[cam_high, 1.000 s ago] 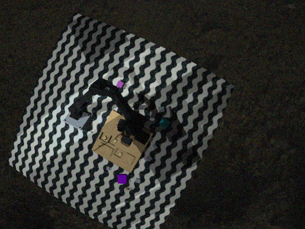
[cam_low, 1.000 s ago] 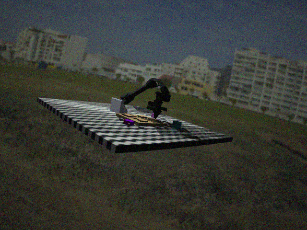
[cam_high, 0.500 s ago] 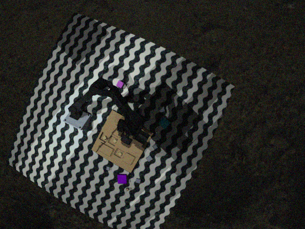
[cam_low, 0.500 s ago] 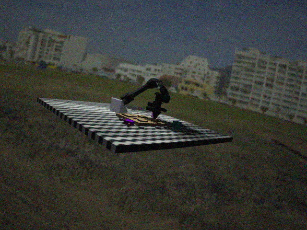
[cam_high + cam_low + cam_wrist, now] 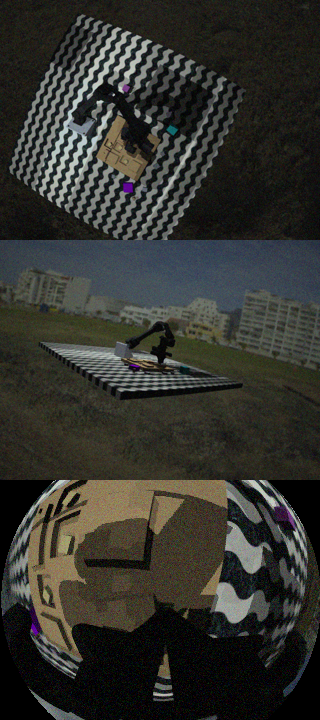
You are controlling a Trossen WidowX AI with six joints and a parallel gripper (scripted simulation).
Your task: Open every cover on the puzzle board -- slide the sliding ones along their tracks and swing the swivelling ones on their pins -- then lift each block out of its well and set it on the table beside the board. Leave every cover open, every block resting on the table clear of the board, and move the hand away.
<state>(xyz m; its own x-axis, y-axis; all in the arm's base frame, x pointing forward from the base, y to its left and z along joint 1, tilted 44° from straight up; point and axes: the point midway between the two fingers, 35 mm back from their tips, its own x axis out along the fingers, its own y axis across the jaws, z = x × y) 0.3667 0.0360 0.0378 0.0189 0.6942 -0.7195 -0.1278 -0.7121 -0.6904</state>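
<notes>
My gripper tip is 11 cm to the left of the tan puzzle board, 4 cm past it and 1 cm above it. Round my gripper tip: grey bit: 18 cm to the left, 12 cm ahead, 2 cm below; teal block: 17 cm ahead, 11 cm to the left; purple block: 33 cm to the right, 6 cm ahead, 1 cm below.
</notes>
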